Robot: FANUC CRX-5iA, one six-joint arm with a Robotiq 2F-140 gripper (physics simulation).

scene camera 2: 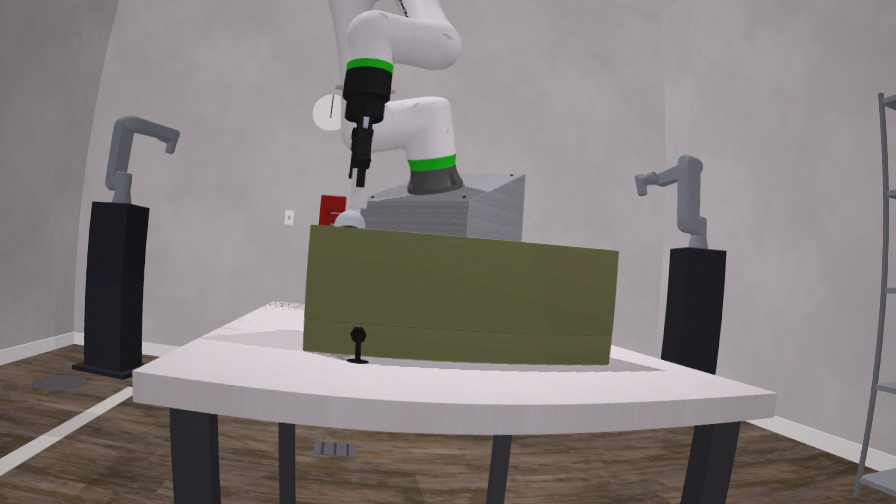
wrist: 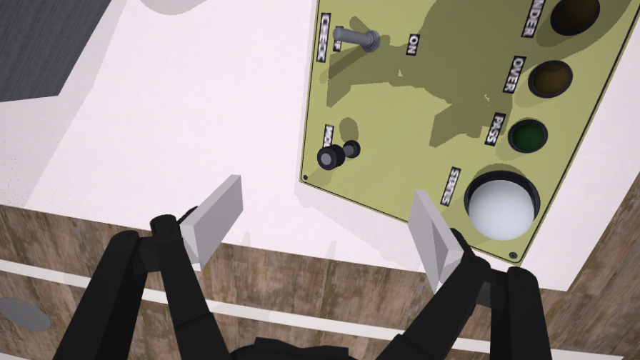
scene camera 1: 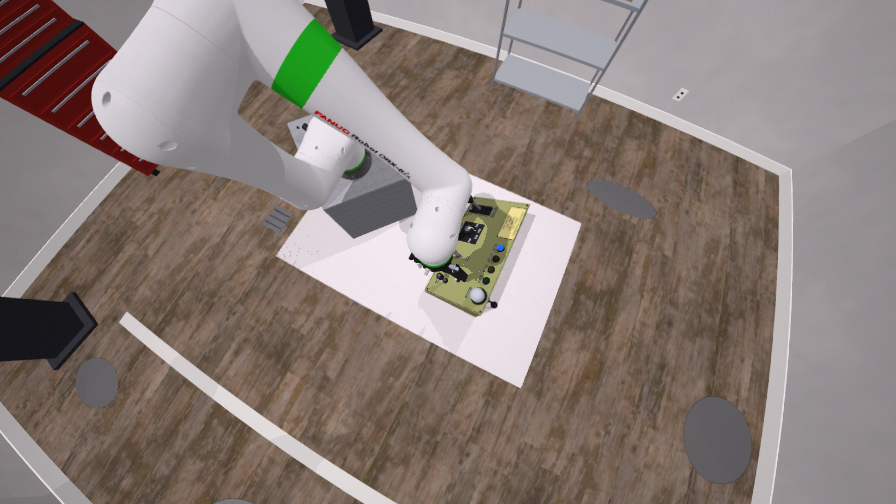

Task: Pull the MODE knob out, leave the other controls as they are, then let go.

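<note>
The black MODE knob [scene camera 1: 441, 278] [wrist: 331, 157] stands out from the olive panel [scene camera 1: 452, 294] [scene camera 2: 460, 294] [wrist: 385, 175], with a length of grey stem showing between its cap and its collar in the wrist view. The knob does not show in scene camera 2. My gripper [scene camera 1: 438, 268] [scene camera 2: 357, 189] [wrist: 325, 200] is open wide, with no object between its pale pads. It hangs above the panel's near corner, apart from the knob, which shows beyond the fingertips in the wrist view. The grey CHECK toggle [wrist: 355, 36] leans toward its OFF label.
The white STATUS dome [scene camera 1: 477, 295] [scene camera 2: 349, 219] [wrist: 501, 210] rises near the right fingertip in the wrist view. The dark PASS lamp [wrist: 528, 136] and OVER lamp [wrist: 550, 79] are beside it. A blue button [scene camera 1: 500, 248] and a small black lever [scene camera 1: 493, 304] [scene camera 2: 358, 341] also show.
</note>
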